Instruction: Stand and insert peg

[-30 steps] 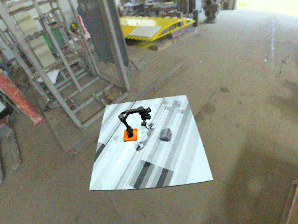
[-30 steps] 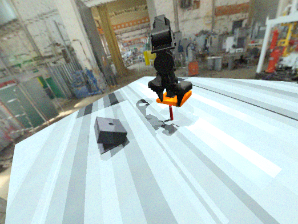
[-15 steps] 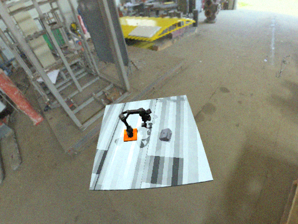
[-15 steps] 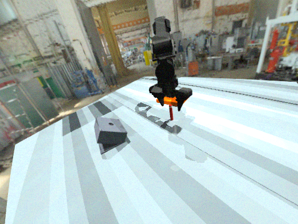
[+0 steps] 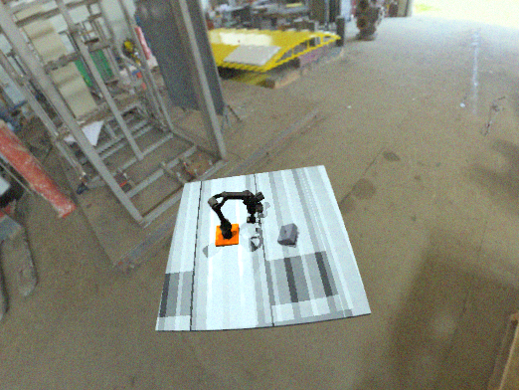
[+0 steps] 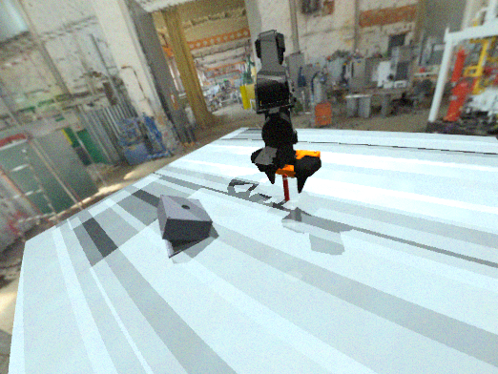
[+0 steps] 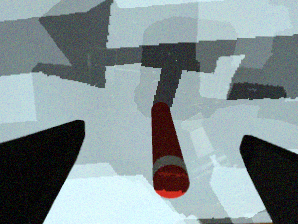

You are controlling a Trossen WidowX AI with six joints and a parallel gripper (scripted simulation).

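Now: the grey sloped panel 230 mm ahead of my gripper tip, 170 mm to the right of it and 10 mm above it. From my gripper tip the other things lie so: red peg: 20 mm above.
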